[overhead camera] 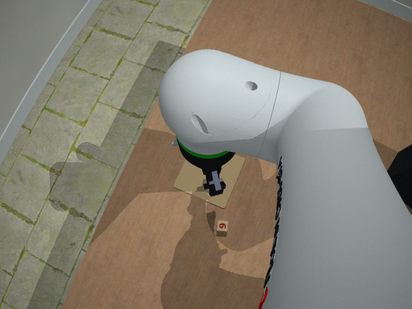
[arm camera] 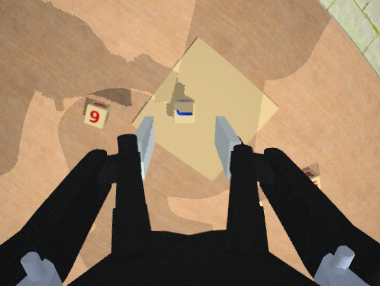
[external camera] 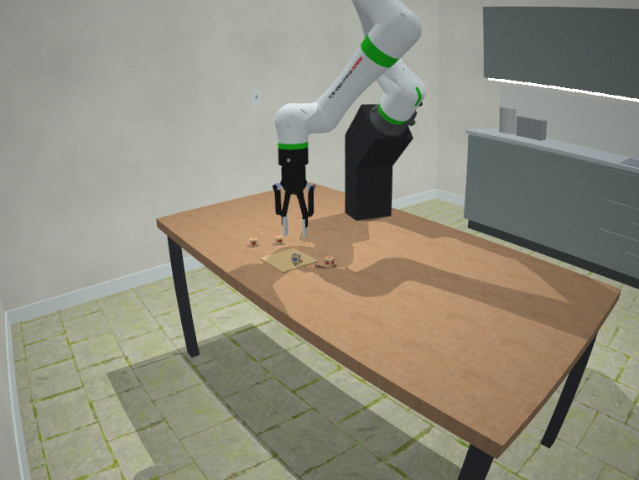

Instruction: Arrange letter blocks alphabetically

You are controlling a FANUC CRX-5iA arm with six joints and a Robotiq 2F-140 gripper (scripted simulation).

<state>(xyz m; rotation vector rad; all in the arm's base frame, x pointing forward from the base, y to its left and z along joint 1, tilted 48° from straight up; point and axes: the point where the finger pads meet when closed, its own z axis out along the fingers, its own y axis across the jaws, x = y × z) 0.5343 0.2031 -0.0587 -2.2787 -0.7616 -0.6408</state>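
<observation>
My gripper is now 110 mm above the blue j block. Also, from my hand: tan mat (10 mm ahead, 30 mm to the right, 120 mm below); then red s block (40 mm behind, 180 mm to the right, 110 mm below); then red 9 block (80 mm behind, 80 mm to the left, 110 mm below).
</observation>
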